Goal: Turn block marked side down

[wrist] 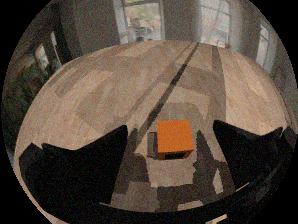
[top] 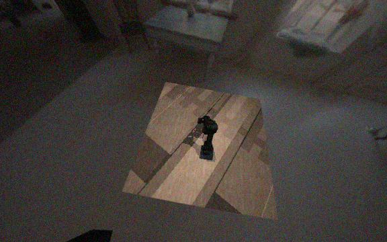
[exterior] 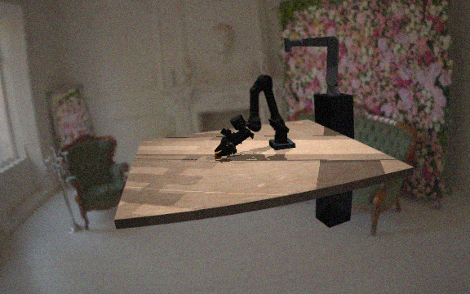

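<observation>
Now: gripper tip 2 cm past the orange block and 1 cm above it.
</observation>
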